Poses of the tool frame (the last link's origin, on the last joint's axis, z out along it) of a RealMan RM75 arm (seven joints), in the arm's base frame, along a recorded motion.
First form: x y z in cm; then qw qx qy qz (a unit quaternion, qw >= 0).
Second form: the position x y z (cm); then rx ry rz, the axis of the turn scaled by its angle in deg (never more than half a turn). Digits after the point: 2 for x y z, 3 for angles.
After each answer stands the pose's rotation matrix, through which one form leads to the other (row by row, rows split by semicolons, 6 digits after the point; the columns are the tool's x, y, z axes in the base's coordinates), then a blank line. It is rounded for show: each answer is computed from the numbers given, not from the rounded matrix.
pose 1, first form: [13.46, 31.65, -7.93, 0.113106, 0.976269, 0.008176, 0.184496]
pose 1, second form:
[13.46, 31.65, -7.93, 164.101, 1.374, 31.012]
0.931789 -0.025771 0.362085; 0.057699 -0.974280 -0.217827; 0.358386 0.223861 -0.906336

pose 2, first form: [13.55, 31.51, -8.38, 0.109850, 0.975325, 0.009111, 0.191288]
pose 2, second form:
[13.55, 31.51, -8.38, 164.250, 1.534, 32.214]
0.926652 -0.024254 0.375138; 0.059798 -0.975700 -0.210793; 0.371134 0.217765 -0.902684

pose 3, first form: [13.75, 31.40, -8.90, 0.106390, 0.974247, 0.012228, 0.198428]
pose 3, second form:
[13.75, 31.40, -8.90, 164.398, 2.063, 33.483]
0.920954 -0.018395 0.389238; 0.066048 -0.977063 -0.202448; 0.384034 0.212153 -0.898615

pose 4, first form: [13.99, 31.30, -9.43, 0.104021, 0.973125, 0.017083, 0.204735]
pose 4, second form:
[13.99, 31.30, -9.43, 164.434, 2.887, 34.595]
0.915584 -0.009346 0.402019; 0.075841 -0.977776 -0.195456; 0.394911 0.209446 -0.894527

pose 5, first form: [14.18, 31.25, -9.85, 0.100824, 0.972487, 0.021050, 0.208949]
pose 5, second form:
[14.18, 31.25, -9.85, 164.632, 3.564, 35.373]
0.911794 -0.001192 0.410645; 0.083076 -0.978783 -0.187303; 0.402156 0.204897 -0.892350

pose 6, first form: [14.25, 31.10, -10.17, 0.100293, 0.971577, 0.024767, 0.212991]
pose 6, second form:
[14.25, 31.10, -10.17, 164.529, 4.194, 36.068]
0.908043 0.005403 0.418843; 0.090849 -0.978656 -0.184335; 0.408907 0.205435 -0.889152

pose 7, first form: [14.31, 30.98, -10.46, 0.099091, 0.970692, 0.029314, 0.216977]
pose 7, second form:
[14.31, 30.98, -10.46, 164.494, 4.968, 36.769]
0.904123 0.013909 0.427045; 0.099911 -0.978643 -0.179653; 0.415426 0.205095 -0.886204

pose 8, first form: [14.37, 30.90, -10.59, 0.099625, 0.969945, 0.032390, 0.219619]
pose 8, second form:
[14.37, 30.90, -10.59, 164.316, 5.487, 37.205]
0.901437 0.019074 0.432490; 0.106592 -0.978051 -0.179035; 0.419583 0.207488 -0.883685

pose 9, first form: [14.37, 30.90, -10.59, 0.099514, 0.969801, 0.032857, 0.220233]
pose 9, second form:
[14.37, 30.90, -10.59, 164.302, 5.567, 37.312]
0.900836 0.019897 0.433704; 0.107562 -0.978035 -0.178545; 0.420625 0.207490 -0.883189

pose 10, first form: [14.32, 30.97, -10.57, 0.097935, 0.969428, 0.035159, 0.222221]
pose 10, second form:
[14.32, 30.97, -10.57, 164.390, 5.962, 37.683]
0.898763 0.024642 0.437741; 0.111695 -0.978345 -0.174256; 0.423968 0.205508 -0.882053

